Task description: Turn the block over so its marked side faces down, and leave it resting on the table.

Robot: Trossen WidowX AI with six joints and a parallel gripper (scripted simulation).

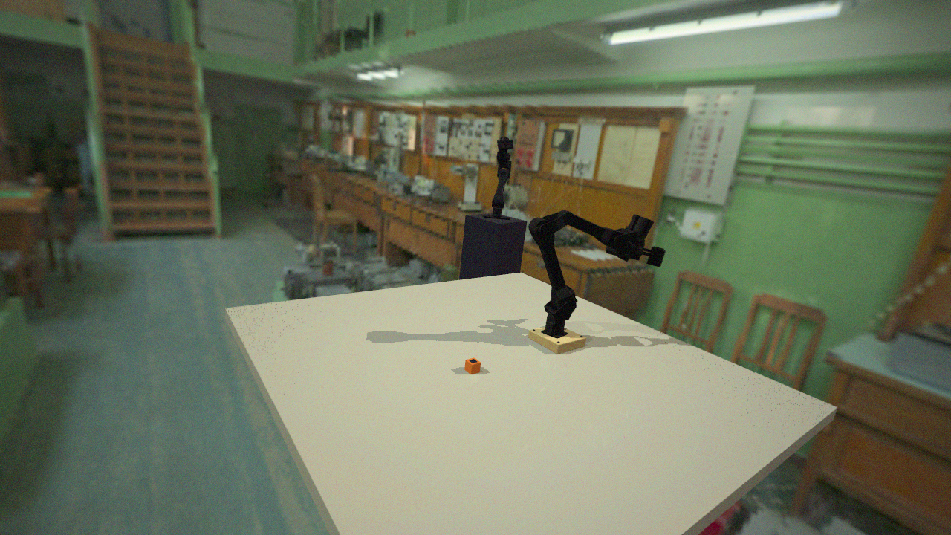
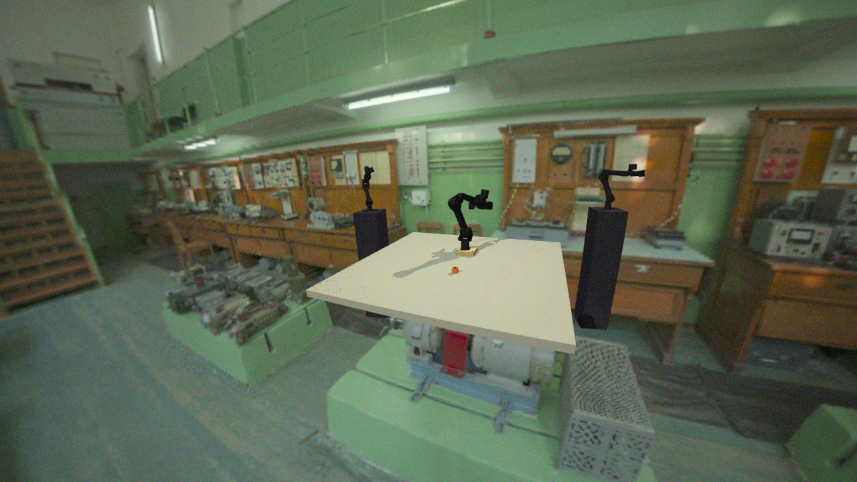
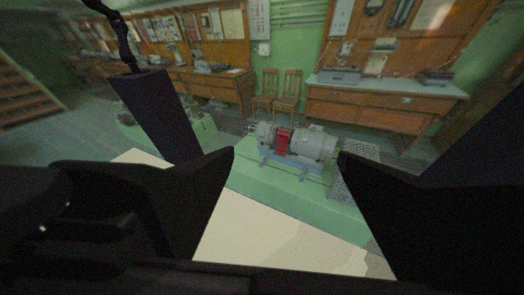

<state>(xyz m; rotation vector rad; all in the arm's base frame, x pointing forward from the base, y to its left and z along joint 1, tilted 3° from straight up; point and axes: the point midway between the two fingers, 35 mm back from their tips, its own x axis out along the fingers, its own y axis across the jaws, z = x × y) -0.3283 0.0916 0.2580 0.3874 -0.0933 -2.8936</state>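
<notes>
Now: gripper tip 73 cm short of the orange block, 25 cm above it and 10 cm to the left of it.
</notes>
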